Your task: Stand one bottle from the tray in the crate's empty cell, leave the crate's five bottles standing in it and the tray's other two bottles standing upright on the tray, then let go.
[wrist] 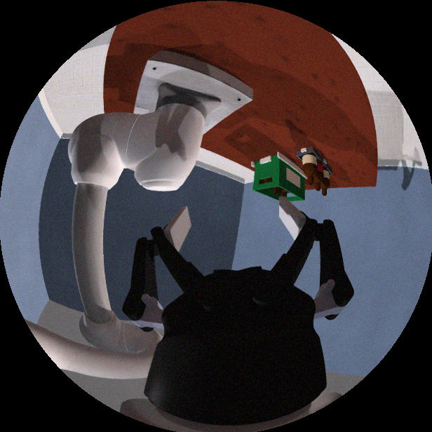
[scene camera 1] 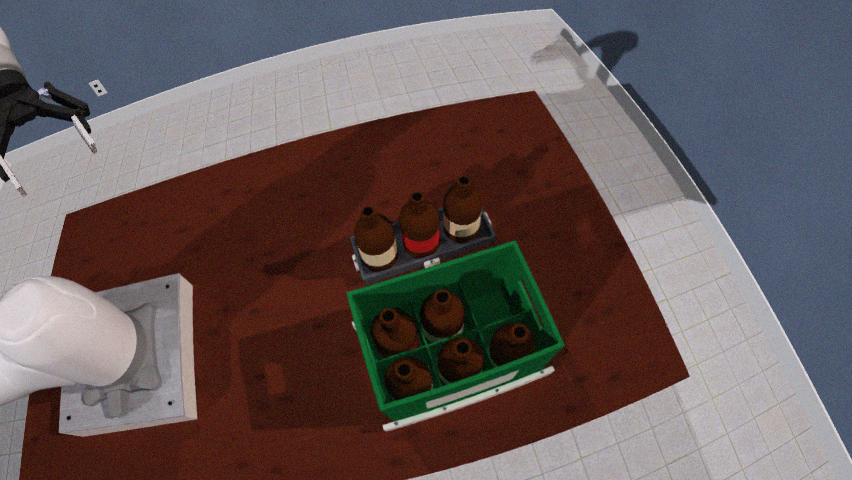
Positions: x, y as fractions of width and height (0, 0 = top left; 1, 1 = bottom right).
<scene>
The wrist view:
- my gripper: 0.54, 0.49
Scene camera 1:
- my gripper: 0.07, 0.35
</scene>
